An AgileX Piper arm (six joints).
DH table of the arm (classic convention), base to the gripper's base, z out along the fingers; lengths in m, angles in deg. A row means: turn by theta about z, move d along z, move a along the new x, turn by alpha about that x. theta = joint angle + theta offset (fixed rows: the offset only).
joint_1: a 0  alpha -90  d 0.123  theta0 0
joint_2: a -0.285  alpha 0  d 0  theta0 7.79
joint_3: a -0.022  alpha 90  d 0  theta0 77.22
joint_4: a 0  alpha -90  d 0.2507  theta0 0
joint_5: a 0  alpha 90  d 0  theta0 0
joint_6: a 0  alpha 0  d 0.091  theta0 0
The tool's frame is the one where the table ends.
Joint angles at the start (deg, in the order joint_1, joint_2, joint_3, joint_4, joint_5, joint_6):
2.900, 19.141, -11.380, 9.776, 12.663, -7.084
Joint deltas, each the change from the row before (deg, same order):
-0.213, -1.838, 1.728, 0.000, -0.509, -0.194
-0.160, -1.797, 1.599, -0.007, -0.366, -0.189
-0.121, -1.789, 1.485, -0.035, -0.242, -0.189
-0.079, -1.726, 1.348, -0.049, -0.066, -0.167
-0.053, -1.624, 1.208, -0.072, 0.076, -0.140
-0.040, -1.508, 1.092, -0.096, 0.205, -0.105
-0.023, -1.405, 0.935, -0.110, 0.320, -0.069
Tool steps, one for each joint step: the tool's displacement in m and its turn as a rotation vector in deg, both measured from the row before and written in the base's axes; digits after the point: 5 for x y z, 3 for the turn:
-0.00373, -0.00063, -0.00680, -0.161, -0.627, -0.249
-0.00345, -0.00048, -0.00643, -0.167, -0.574, -0.175
-0.00323, -0.00038, -0.00606, -0.196, -0.558, -0.115
-0.00294, -0.00026, -0.00569, -0.193, -0.457, -0.050
-0.00261, -0.00017, -0.00529, -0.194, -0.354, -0.007
-0.00229, -0.00011, -0.00501, -0.189, -0.225, 0.019
-0.00202, -0.00006, -0.00443, -0.170, -0.163, 0.046

